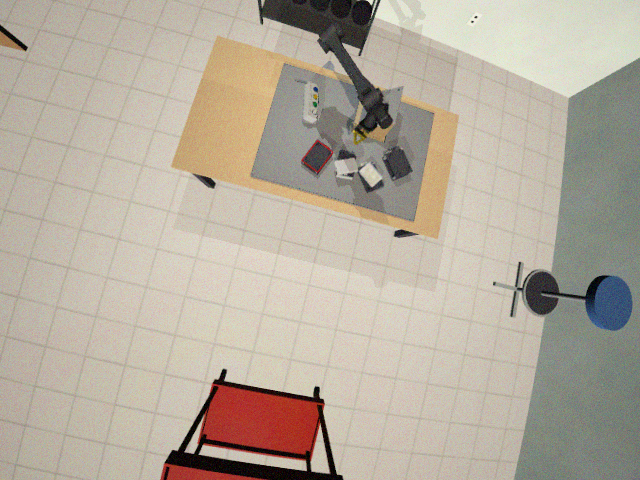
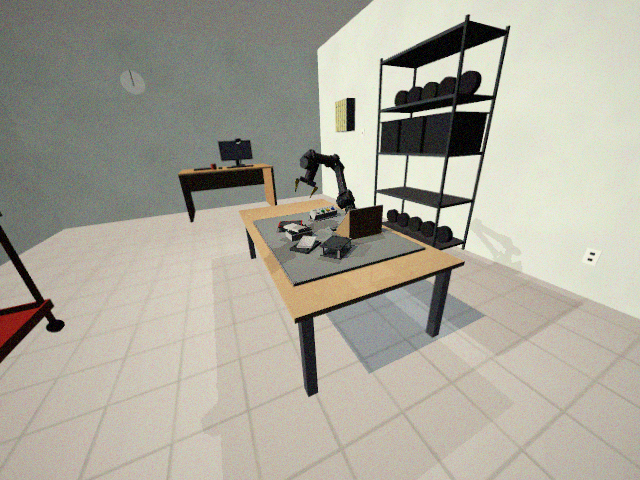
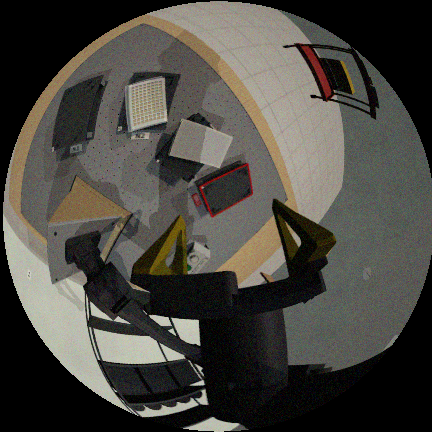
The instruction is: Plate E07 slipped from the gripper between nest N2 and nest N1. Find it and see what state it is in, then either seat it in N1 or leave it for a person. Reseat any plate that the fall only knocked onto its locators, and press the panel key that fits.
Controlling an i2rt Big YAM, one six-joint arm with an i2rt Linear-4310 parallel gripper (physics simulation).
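Seen in the pictures: gripper, fingertip midpoint: (image 1: 359, 140) (image 2: 302, 195) (image 3: 227, 210); arm's base, link origin: (image 2: 354, 217) (image 3: 80, 244).
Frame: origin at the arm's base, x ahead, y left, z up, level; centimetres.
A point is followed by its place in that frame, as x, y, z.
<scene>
My gripper (image 1: 359, 136) {30.2, -12.3, 16.8} (image 2: 303, 193) {30.2, -12.3, 16.8} (image 3: 227, 210) {30.2, -12.3, 16.8} is open and empty, high above the mat. A pale, plain-topped plate (image 1: 346, 165) {36.2, -13.0, -2.7} (image 2: 296, 227) {36.4, -10.8, -2.7} (image 3: 200, 143) {36.2, -12.5, -2.7} lies skewed over a dark nest (image 3: 172, 162) {29.2, -11.4, -4.7}; whether it is level is unclear. A white well plate (image 1: 370, 174) {36.4, 3.3, -6.4} (image 2: 307, 241) {36.3, 5.4, -6.6} (image 3: 146, 104) {35.4, 2.9, -6.4} lies turned slightly against its dark nest (image 3: 172, 82) {43.8, 3.3, -8.3}, wells up. A dark raised nest (image 1: 397, 163) {26.1, 18.4, -4.3} (image 2: 337, 243) {25.8, 21.8, -4.3} (image 3: 80, 115) {25.7, 15.5, -4.2} holds no visible plate. A red-rimmed dark tray (image 1: 317, 156) {33.6, -30.6, -6.2} (image 3: 226, 191) {32.6, -30.1, -6.2} is bare. The key panel (image 1: 310, 102) {3.6, -41.3, -2.2} (image 2: 323, 212) {3.1, -37.3, -3.8} (image 3: 199, 256) {9.9, -38.6, -3.3} has coloured keys. Nest labels are unreadable.
A wooden wedge with an upright panel (image 2: 366, 221) {-3.1, 9.1, -0.6} (image 3: 87, 202) {9.0, 1.8, -5.8} stands near the arm base. The grey mat (image 1: 279, 149) {33.2, -53.7, -10.1} lies on the wooden table (image 1: 211, 113) {20.1, -98.2, -11.4}. A shelf rack (image 2: 378, 129) stands behind. A red cart (image 1: 261, 418) and a blue stool (image 1: 610, 303) stand apart.
</scene>
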